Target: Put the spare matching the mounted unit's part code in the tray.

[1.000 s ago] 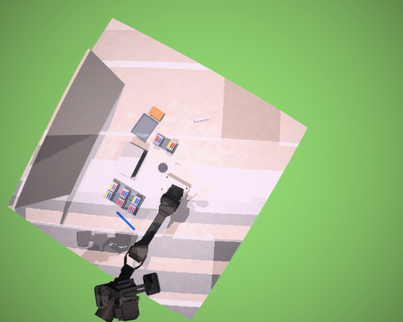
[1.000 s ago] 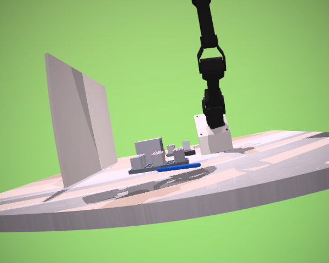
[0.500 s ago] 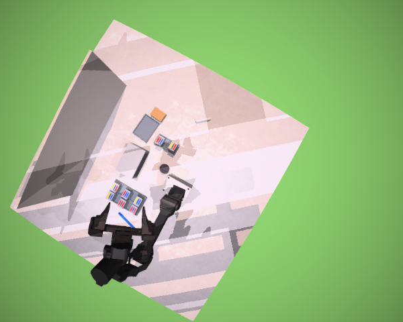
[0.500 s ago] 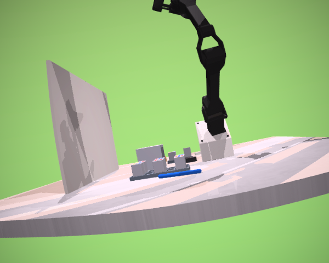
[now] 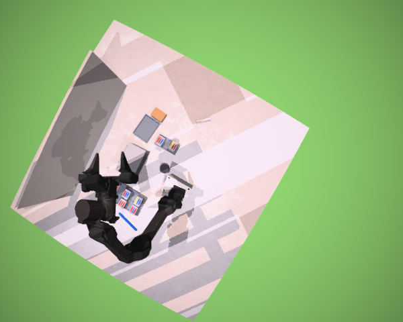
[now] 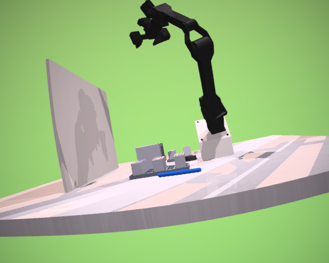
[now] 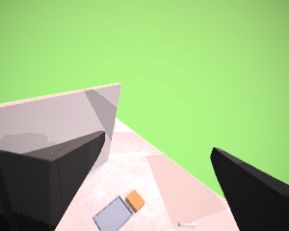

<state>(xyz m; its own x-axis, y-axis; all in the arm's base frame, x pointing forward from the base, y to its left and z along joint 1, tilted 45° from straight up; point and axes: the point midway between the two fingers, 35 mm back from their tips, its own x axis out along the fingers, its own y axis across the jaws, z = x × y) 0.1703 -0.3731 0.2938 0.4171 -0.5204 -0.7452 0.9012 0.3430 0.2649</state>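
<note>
Now: gripper tip 2 cm short of the grey spare block, 23 cm to the right of it and 52 cm above it. The rest, counted from my gripper tip: black disc 11 cm behind, 3 cm to the left, 55 cm below; grey mounted unit 6 cm ahead, 6 cm to the left, 51 cm below; grey wall panel 31 cm ahead, 3 cm to the left, 34 cm below.
</note>
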